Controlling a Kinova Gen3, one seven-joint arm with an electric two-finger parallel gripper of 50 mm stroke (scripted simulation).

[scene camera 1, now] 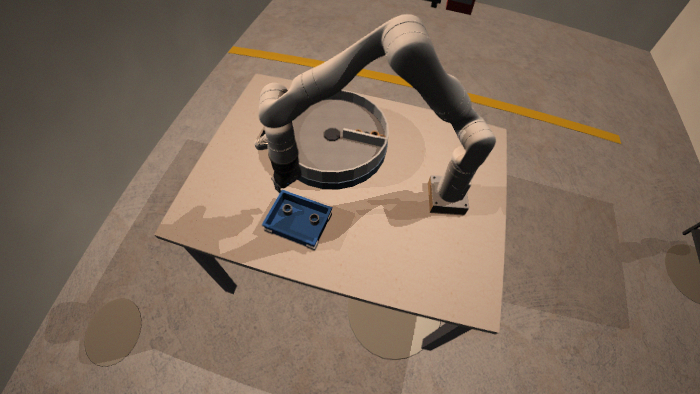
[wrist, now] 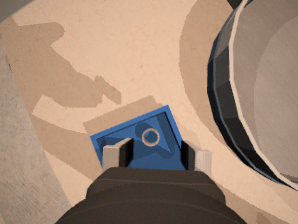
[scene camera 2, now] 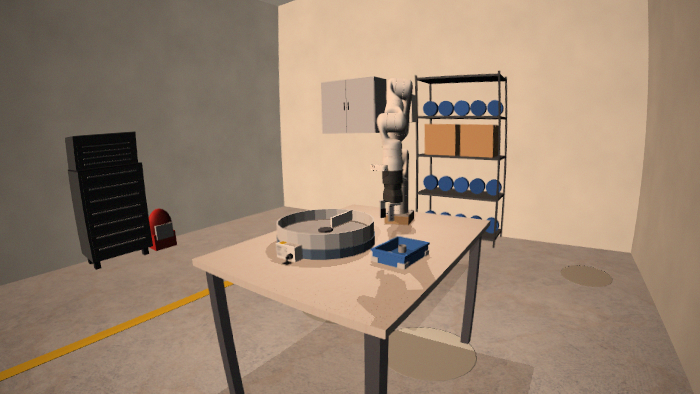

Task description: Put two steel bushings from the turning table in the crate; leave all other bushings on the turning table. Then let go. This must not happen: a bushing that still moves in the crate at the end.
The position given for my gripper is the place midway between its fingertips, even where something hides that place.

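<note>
Scene camera 1 shows a turning table (scene camera 1: 318, 131). Visible in scene camera 2 is my gripper (scene camera 2: 386, 219). In the wrist view I see a blue crate (wrist: 166, 153), together with my gripper (wrist: 157, 149).
</note>
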